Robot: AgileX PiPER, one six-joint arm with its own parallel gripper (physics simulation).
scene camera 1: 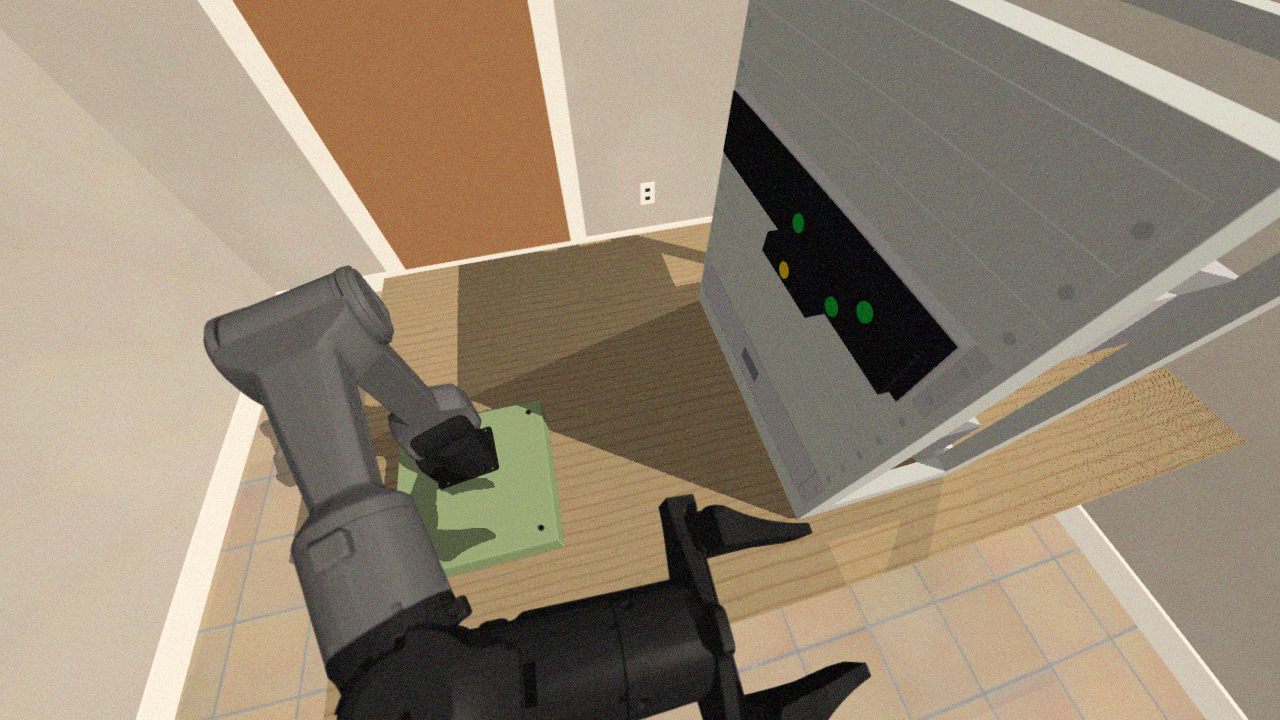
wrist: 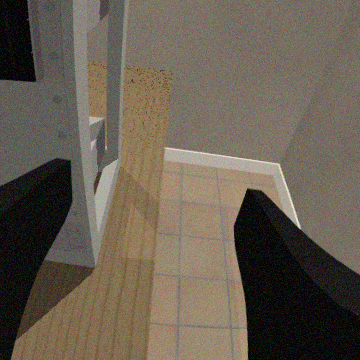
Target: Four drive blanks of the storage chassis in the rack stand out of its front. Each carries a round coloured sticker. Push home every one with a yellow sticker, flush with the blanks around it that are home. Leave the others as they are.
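The black storage chassis (scene camera 1: 904, 358) (wrist: 15, 40) sits in the grey rack (scene camera 1: 1011, 214) (wrist: 82, 150). In the scene view, one yellow sticker (scene camera 1: 784, 269) shows at the lower left edge of the dark blanks. A green sticker (scene camera 1: 798, 222) is above it, and a second green sticker (scene camera 1: 831, 306) and a third green sticker (scene camera 1: 864, 311) are to its lower right. The outlines of the black blanks are hard to tell apart. My gripper (scene camera 1: 838, 600) (wrist: 155, 194) is open and empty, with its fingers wide apart. It is in front of the rack, apart from the chassis and the blanks.
The arm stands on a green base plate (scene camera 1: 528, 483) on the floor, left of the rack. Wood flooring (scene camera 1: 626, 501) (wrist: 120, 300) and tiles (scene camera 1: 984, 608) (wrist: 200, 260) lie below. A brown door (scene camera 1: 411, 116) and a wall outlet (scene camera 1: 647, 192) are at the back.
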